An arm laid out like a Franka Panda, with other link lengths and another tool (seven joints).
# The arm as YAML. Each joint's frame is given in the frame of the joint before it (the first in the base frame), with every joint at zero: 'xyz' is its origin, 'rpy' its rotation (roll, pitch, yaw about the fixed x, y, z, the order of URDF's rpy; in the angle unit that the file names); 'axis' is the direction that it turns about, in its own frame. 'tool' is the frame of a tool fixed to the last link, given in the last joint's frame.
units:
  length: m
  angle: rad
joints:
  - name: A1
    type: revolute
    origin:
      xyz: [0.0, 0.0, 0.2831]
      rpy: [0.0, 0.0, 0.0]
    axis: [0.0, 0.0, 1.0]
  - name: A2
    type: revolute
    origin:
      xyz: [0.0, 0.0, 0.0]
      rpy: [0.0, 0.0, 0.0]
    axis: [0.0, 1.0, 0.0]
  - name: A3
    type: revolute
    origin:
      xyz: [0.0, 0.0, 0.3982]
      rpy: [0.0, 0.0, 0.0]
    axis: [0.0, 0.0, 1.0]
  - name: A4
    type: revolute
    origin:
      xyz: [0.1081, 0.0, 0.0]
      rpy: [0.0, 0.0, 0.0]
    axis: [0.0, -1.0, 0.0]
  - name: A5
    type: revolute
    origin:
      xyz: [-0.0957, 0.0, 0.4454]
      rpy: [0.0, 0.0, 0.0]
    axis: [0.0, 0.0, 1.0]
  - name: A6
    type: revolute
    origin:
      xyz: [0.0, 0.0, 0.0]
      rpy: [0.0, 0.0, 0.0]
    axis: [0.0, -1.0, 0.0]
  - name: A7
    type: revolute
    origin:
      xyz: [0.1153, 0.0, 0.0]
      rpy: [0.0, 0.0, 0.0]
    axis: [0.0, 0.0, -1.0]
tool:
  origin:
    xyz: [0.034, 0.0, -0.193]
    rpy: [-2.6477, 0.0, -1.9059]
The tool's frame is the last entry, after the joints.
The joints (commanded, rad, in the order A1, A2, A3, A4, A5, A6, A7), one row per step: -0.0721 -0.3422 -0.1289 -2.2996 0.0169 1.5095 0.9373; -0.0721 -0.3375 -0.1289 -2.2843 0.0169 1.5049 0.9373; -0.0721 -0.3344 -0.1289 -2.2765 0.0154 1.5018 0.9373; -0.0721 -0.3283 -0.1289 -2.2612 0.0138 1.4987 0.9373; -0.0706 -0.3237 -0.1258 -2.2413 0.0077 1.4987 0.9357; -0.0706 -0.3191 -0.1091 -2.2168 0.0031 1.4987 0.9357; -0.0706 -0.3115 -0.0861 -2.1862 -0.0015 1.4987 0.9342; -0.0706 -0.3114 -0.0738 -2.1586 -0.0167 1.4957 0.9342; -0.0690 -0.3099 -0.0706 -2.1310 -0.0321 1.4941 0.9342; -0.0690 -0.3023 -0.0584 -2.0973 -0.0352 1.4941 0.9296; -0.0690 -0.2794 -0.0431 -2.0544 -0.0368 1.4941 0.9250; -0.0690 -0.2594 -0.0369 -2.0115 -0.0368 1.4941 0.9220; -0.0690 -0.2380 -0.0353 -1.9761 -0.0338 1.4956 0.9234; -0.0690 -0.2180 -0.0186 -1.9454 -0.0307 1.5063 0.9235; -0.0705 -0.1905 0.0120 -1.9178 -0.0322 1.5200 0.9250; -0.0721 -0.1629 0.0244 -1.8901 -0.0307 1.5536 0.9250; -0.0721 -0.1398 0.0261 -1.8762 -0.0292 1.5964 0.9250; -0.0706 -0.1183 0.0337 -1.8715 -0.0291 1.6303 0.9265
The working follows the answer.
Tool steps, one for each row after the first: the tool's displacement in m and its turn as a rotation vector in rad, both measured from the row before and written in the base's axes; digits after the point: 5 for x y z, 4 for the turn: 0.00403 -0.00104 0.00515 -0.0017 -0.0058 -0.0004; 0.00189 -0.00079 0.00230 -0.0020 -0.0013 0.0004; 0.00440 -0.00142 0.00460 -0.0034 -0.0056 0.0001; 0.00666 -0.00063 0.00785 -0.0094 -0.0141 0.0072; 0.00920 0.00529 0.01057 -0.0136 -0.0184 0.0165; 0.01172 0.00848 0.01242 -0.0153 -0.0216 0.0238; 0.00745 0.00183 0.01452 -0.0218 -0.0219 0.0154; 0.00687 -0.00191 0.01394 -0.0192 -0.0222 0.0081; 0.01050 0.00443 0.01415 -0.0091 -0.0253 0.0161; 0.01539 0.00633 0.01119 -0.0081 -0.0193 0.0188; 0.01369 0.00203 0.01240 -0.0041 -0.0226 0.0084; 0.01208 0.00025 0.00750 -0.0001 -0.0156 -0.0006; 0.01415 0.00927 0.00655 -0.0032 -0.0213 0.0158; 0.01647 0.01622 0.00090 -0.0090 -0.0132 0.0276; 0.01929 0.00608 0.00228 -0.0018 -0.0336 0.0116; 0.01691 0.00066 -0.00184 0.0004 -0.0336 0.0029; 0.01315 0.00529 -0.00699 -0.0010 -0.0171 0.0087
Tool pose at each row, in the base's axes (x y z in m, rotation vector in rad; rounded; the steps above come from the unrounded poses): 0.44147 -0.11529 0.37985 0.2923 -2.7082 0.4425; 0.44550 -0.11633 0.38500 0.2905 -2.7134 0.4462; 0.44739 -0.11713 0.38731 0.2903 -2.7140 0.4494; 0.45179 -0.11855 0.39191 0.2887 -2.7185 0.4554; 0.45845 -0.11919 0.39976 0.2939 -2.7290 0.4739; 0.46765 -0.11390 0.41033 0.3102 -2.7420 0.5020; 0.47937 -0.10542 0.42275 0.3358 -2.7570 0.5353; 0.48682 -0.10359 0.43727 0.3484 -2.7696 0.5758; 0.49369 -0.10549 0.45121 0.3512 -2.7832 0.6115; 0.50419 -0.10106 0.46536 0.3668 -2.8033 0.6365; 0.51959 -0.09474 0.47655 0.3879 -2.8180 0.6587; 0.53328 -0.09271 0.48894 0.3942 -2.8373 0.6746; 0.54535 -0.09246 0.49644 0.3897 -2.8520 0.6807; 0.55950 -0.08320 0.50299 0.4073 -2.8704 0.6964; 0.57597 -0.06698 0.50390 0.4436 -2.8781 0.7191; 0.59526 -0.06090 0.50618 0.4526 -2.9082 0.7380; 0.61217 -0.06024 0.50434 0.4489 -2.9395 0.7526; 0.62532 -0.05495 0.49735 0.4577 -2.9547 0.7627

